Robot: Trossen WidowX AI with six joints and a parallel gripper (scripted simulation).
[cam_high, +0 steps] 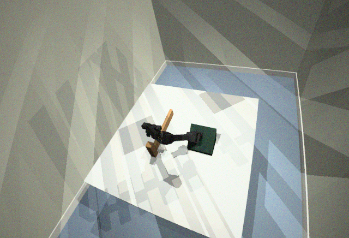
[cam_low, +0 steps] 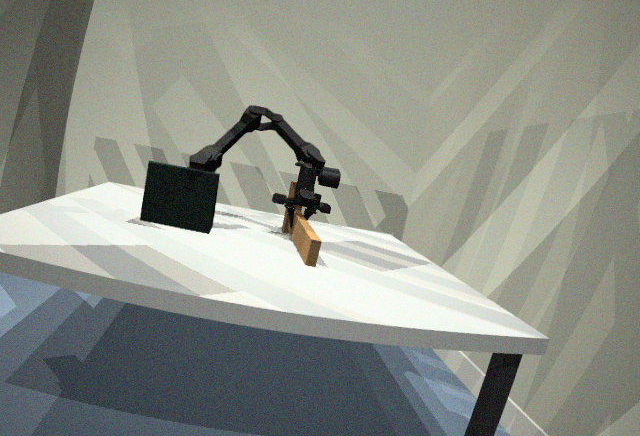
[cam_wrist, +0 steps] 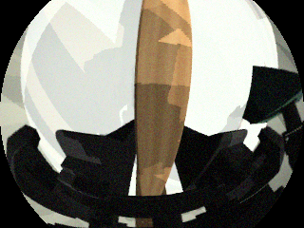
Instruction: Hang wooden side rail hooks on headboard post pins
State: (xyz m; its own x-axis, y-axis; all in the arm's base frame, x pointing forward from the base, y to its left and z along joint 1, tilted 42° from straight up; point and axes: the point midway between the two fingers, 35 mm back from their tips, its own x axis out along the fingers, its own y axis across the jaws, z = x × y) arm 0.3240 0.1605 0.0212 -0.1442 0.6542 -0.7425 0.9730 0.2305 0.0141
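Now: gripper tip 13 cm to the right of the wooden headboard post, 4 cm below it and 2 cm past it.
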